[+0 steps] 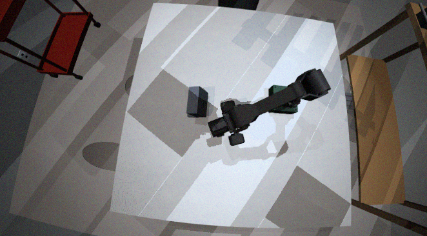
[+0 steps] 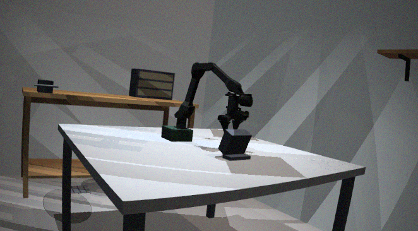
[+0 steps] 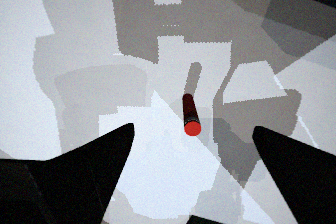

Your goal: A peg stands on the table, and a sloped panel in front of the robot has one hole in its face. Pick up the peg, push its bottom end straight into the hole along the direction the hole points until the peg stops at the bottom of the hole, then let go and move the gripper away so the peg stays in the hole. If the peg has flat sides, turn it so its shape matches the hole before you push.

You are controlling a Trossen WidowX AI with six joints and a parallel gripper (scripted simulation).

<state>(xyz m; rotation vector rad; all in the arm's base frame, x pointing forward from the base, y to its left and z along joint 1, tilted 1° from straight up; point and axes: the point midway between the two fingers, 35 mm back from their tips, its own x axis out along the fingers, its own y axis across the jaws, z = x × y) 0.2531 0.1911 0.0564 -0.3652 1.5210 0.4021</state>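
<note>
My gripper tip is 30 mm above the round red peg. Round my gripper tip: panel 180 mm ahead, 70 mm to the right, 10 mm below.
</note>
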